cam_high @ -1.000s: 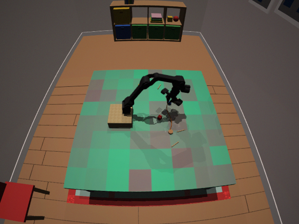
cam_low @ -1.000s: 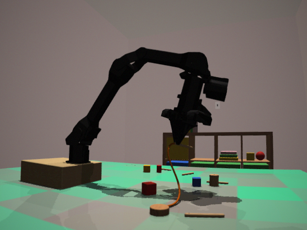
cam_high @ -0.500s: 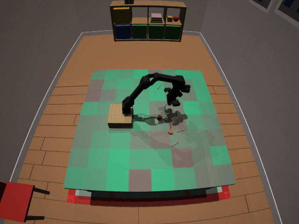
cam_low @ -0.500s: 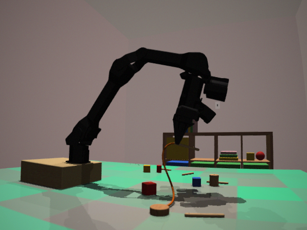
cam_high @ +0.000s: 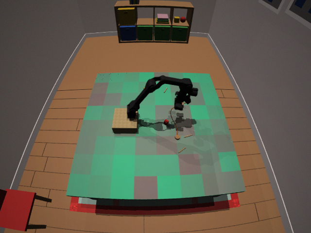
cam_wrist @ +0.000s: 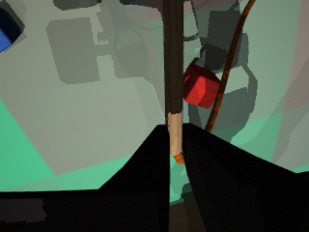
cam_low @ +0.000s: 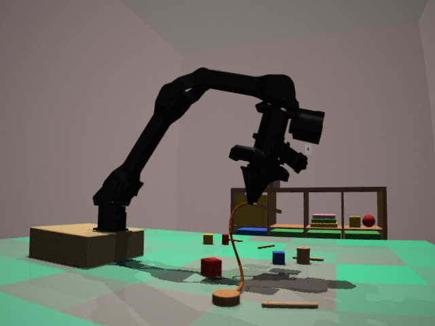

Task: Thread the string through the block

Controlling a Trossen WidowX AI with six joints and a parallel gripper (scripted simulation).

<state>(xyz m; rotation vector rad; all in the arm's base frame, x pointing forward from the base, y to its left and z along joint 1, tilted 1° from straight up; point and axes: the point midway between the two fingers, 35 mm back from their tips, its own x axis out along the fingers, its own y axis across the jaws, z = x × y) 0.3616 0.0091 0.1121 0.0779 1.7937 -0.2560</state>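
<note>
Right now my gripper tip is 1 cm short of the thin wooden stick. Round my gripper tip: red block: 7 cm behind, 5 cm to the right, 12 cm below; wooden cylinder: 10 cm ahead, 13 cm to the left, 12 cm below; blue cube: 4 cm ahead, 11 cm to the left, 13 cm below.
</note>
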